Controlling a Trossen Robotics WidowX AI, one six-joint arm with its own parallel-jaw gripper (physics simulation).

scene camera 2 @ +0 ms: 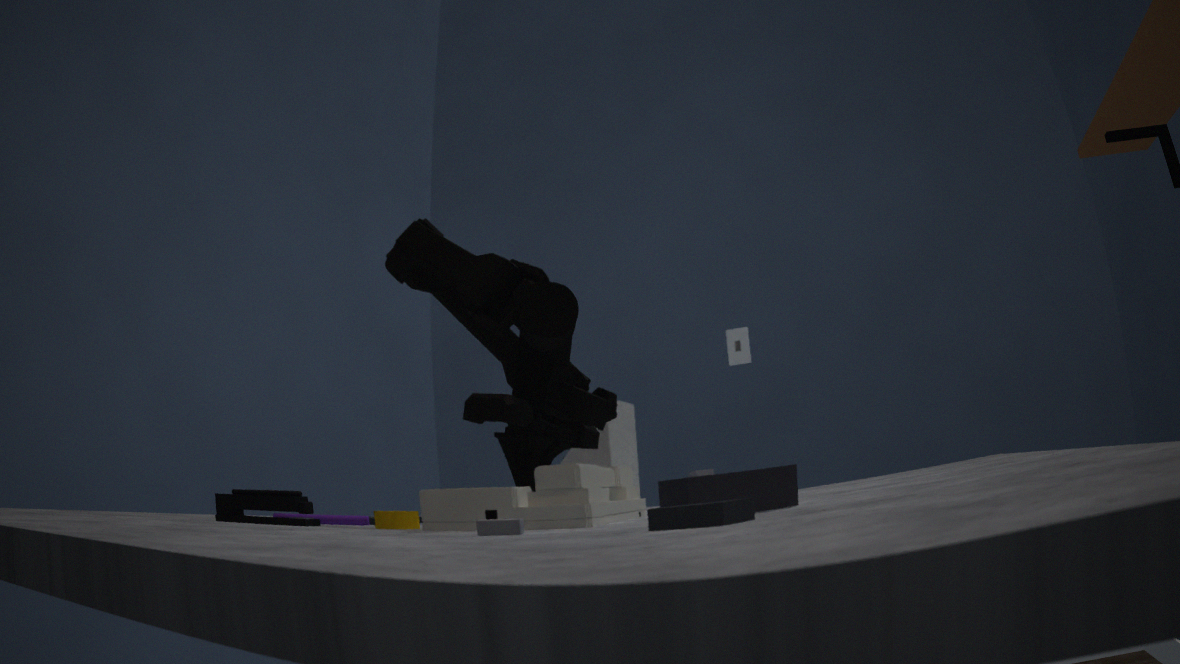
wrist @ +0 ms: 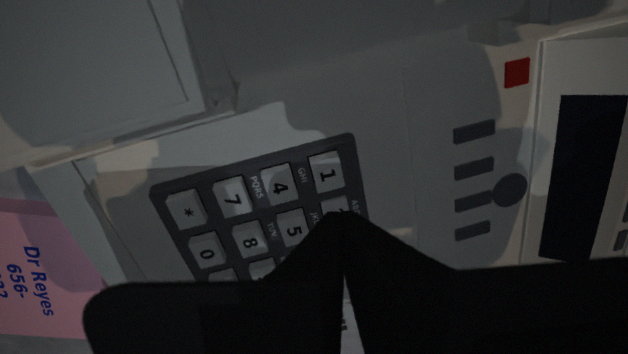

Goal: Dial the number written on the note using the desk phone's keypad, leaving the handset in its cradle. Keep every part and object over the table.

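Places are measured from the arm's base along level axes (x ahead, y left, z up), in metres.
Where they show: gripper, between the fingertips: (wrist: 339, 224).
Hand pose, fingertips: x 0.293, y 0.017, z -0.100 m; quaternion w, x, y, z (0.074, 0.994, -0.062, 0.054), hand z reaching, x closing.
Observation:
Things, the pixels of their top centre, and the offset from my fingertips.
- pale desk phone, centre of its top: (wrist: 419, 161) (scene camera 2: 539, 487) dy +0.026, dx +0.021, dz +0.015 m
- 2 key, centre of its top: (wrist: 336, 214) dy +0.004, dx +0.000, dz +0.000 m
- pink note, centre of its top: (wrist: 18, 281) dy -0.011, dx -0.132, dz -0.018 m
- black stapler-like object, centre of its top: (scene camera 2: 263, 490) dy -0.278, dx +0.143, dz +0.013 m
- purple stick, centre of its top: (scene camera 2: 319, 514) dy -0.262, dx +0.055, dz -0.015 m
- yellow block, centre of its top: (scene camera 2: 395, 511) dy -0.112, dx +0.093, dz -0.008 m
- small grey block, centre of its top: (scene camera 2: 499, 519) dy +0.077, dx +0.215, dz -0.014 m
The pale desk phone (scene camera 2: 561, 513) (wrist: 380, 125) stands on the table. In the wrist view, its dark keypad (wrist: 172, 187) shows keys 1, 4, 7, *, 5, 8 and 0. The 2 key (wrist: 332, 204) is partly covered by the fingertips; 3 and 6 are hidden. My gripper (scene camera 2: 528, 485) (wrist: 339, 224) is shut and empty, its tips pointing down at the 2 key's edge; whether they touch it I cannot tell. The pink note (wrist: 65, 317) at the lower left reads "Dr Reyes" and "656-"; its last line is cut off. I cannot clearly make out the handset.
A black stapler-like object (scene camera 2: 264, 505), a purple stick (scene camera 2: 334, 519), a yellow block (scene camera 2: 396, 519) and a small grey block (scene camera 2: 500, 526) lie left and in front of the phone. Dark blocks (scene camera 2: 730, 487) stand to its right. The table's edge (scene camera 2: 577, 615) runs along the front.

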